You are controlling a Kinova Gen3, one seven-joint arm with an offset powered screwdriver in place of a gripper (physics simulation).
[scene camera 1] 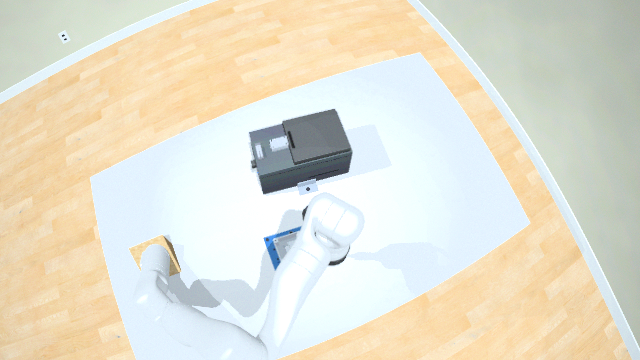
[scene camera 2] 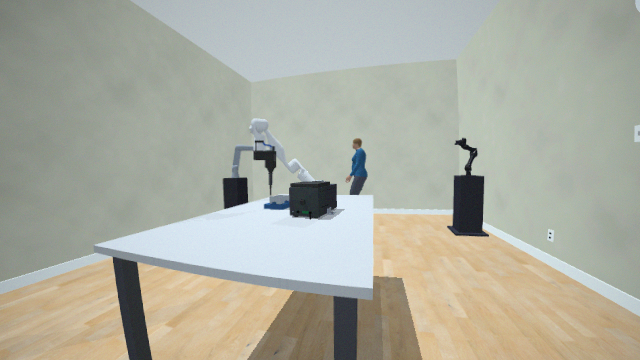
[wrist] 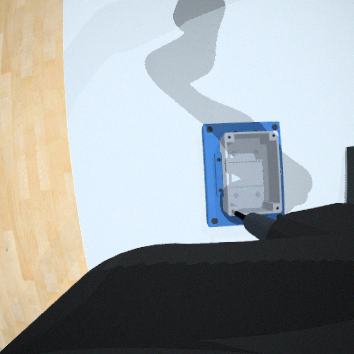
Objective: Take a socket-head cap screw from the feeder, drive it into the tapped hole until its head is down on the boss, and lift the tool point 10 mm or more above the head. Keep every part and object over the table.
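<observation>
The powered screwdriver (scene camera 2: 270, 194) (wrist: 236, 213) points down with its bit tip at the lower-left corner boss of the grey open housing (scene camera 2: 280, 199) (wrist: 273, 170) in the wrist view. The tip hides that corner's hole; whether it touches is unclear. No screw can be made out at the tip. The other three corners show dark, round holes. The housing sits on a blue fixture plate (scene camera 1: 269, 243) (scene camera 2: 272, 206) (wrist: 212, 175). In scene camera 1 the arm hides much of both. The dark box-shaped feeder (scene camera 1: 320, 135) (scene camera 2: 305, 200) stands beside the plate.
A small bracket (scene camera 1: 307, 188) sticks out from the feeder's side facing the arm. The white arm (scene camera 1: 295, 280) (scene camera 2: 277, 145) reaches over the table (scene camera 1: 450, 165) from near a wooden block (scene camera 1: 173, 257). A person (scene camera 2: 358, 165) and two pedestals (scene camera 2: 468, 202) (scene camera 2: 235, 191) stand beyond the table.
</observation>
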